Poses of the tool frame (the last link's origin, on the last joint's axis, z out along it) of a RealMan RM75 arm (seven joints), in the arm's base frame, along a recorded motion.
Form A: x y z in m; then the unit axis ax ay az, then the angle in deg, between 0 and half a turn.
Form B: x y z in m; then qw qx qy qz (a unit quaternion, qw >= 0). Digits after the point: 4 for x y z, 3 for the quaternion.
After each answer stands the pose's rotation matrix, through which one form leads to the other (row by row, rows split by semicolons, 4 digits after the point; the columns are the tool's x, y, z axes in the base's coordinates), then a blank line. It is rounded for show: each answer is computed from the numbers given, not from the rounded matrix.
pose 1, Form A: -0.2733 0.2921 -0.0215 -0.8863 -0.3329 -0.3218 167.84
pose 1, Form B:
-0.2733 0.2921 -0.0215 0.106 -0.881 -0.331 -0.320
0.5760 0.6513 0.4940; 0.5157 -0.7584 0.3986; 0.6342 0.0252 -0.7728

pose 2, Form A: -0.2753 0.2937 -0.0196 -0.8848 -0.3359 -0.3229 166.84
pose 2, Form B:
-0.2753 0.2937 -0.0196 0.115 -0.879 -0.334 -0.321
0.5715 0.6601 0.4874; 0.5131 -0.7510 0.4155; 0.6404 0.0126 -0.7679

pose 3, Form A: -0.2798 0.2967 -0.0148 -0.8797 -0.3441 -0.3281 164.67
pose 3, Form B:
-0.2798 0.2967 -0.0148 0.133 -0.872 -0.341 -0.325
0.5559 0.6814 0.4761; 0.5079 -0.7318 0.4544; 0.6580 -0.0108 -0.7529

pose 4, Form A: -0.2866 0.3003 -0.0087 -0.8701 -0.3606 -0.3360 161.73
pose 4, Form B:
-0.2866 0.3003 -0.0087 0.159 -0.859 -0.356 -0.332
0.5264 0.7170 0.4569; 0.5064 -0.6961 0.5090; 0.6830 -0.0366 -0.7295

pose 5, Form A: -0.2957 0.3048 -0.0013 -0.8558 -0.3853 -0.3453 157.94
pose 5, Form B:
-0.2957 0.3048 -0.0013 0.191 -0.840 -0.378 -0.339
0.4843 0.7650 0.4246; 0.5056 -0.6408 0.5777; 0.7140 -0.0651 -0.6971

